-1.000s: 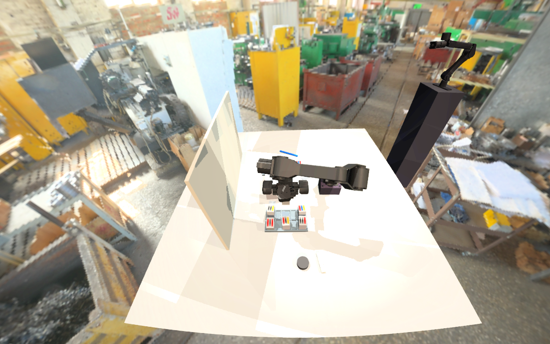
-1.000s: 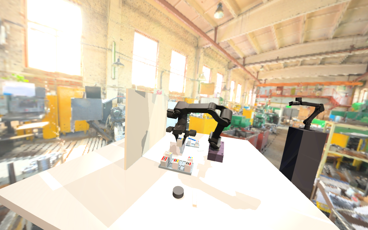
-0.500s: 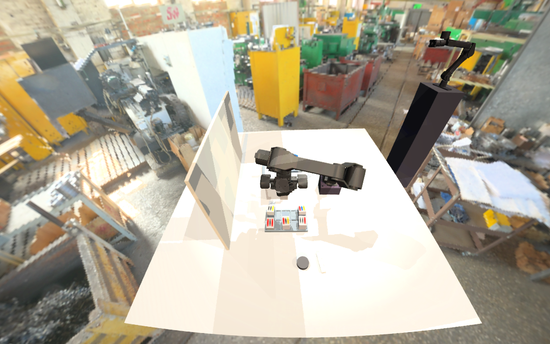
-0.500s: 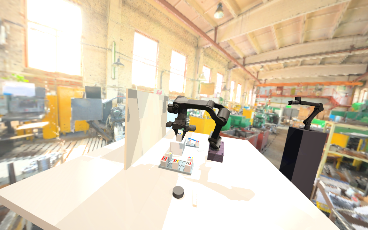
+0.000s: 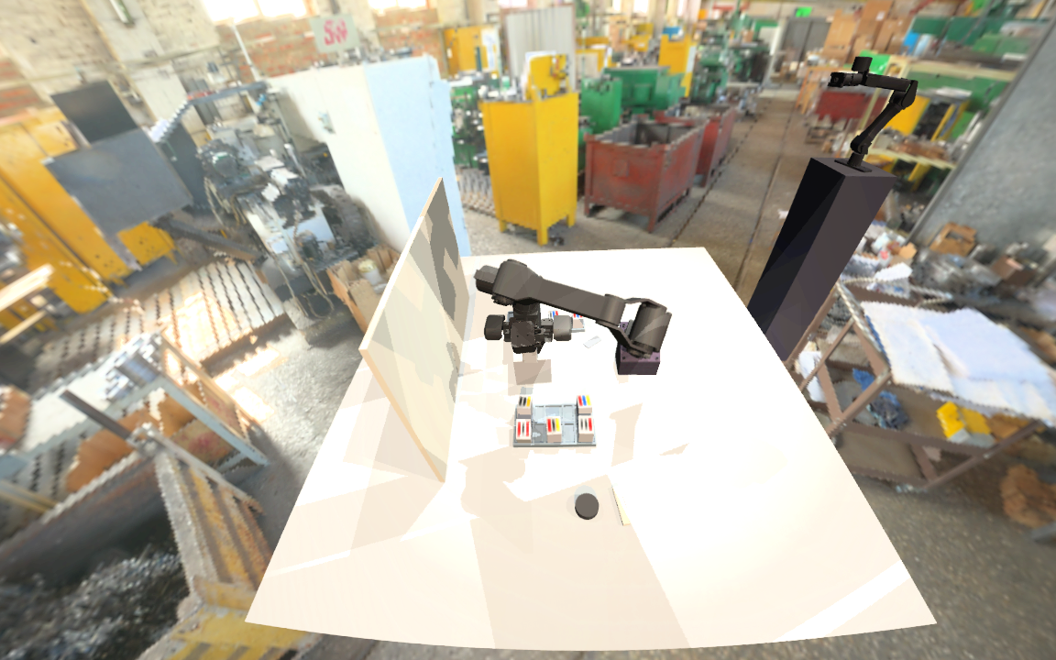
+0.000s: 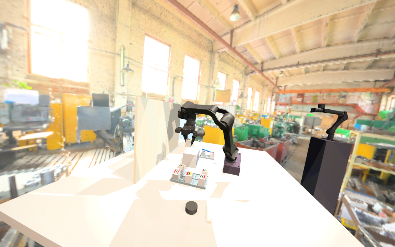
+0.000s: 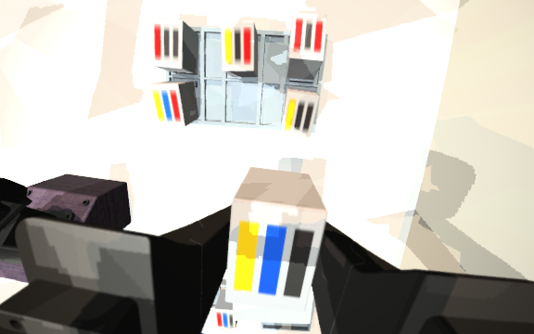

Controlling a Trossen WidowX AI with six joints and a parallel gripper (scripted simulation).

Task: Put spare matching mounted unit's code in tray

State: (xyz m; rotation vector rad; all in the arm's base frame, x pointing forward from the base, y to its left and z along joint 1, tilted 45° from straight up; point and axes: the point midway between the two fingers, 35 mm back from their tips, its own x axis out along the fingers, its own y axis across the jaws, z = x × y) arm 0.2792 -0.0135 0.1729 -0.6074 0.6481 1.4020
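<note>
Right now my gripper tip is 40 mm short of the pale blue glassy tray, 300 mm to the left of it and 180 mm above it. Also, from my gripper tip: beige spare block (20 mm above); mounted unit (10 mm ahead, 120 mm to the right, 130 mm below); camouflage panel (230 mm ahead, 120 mm to the right, 40 mm above).
</note>
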